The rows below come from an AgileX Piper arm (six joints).
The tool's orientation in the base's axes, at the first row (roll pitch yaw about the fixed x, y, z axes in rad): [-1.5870, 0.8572, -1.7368]
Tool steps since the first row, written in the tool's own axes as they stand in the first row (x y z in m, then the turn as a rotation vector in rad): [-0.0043, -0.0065, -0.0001, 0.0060, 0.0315, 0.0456]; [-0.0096, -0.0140, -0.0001, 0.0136, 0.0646, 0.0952]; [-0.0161, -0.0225, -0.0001, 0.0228, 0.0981, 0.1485]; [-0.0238, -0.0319, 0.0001, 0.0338, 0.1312, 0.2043]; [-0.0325, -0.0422, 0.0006, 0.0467, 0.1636, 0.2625]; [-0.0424, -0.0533, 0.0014, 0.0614, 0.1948, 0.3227]
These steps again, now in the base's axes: [-0.0003, -0.0021, 0.0075, 0.0478, 0.0127, -0.0256]; [-0.0006, -0.0043, 0.0164, 0.0996, 0.0250, -0.0536]; [-0.0008, -0.0064, 0.0269, 0.1550, 0.0359, -0.0830]; [-0.0008, -0.0085, 0.0389, 0.2125, 0.0451, -0.1136]; [-0.0005, -0.0107, 0.0522, 0.2722, 0.0521, -0.1452]; [0.0002, -0.0127, 0.0669, 0.3335, 0.0567, -0.1773]
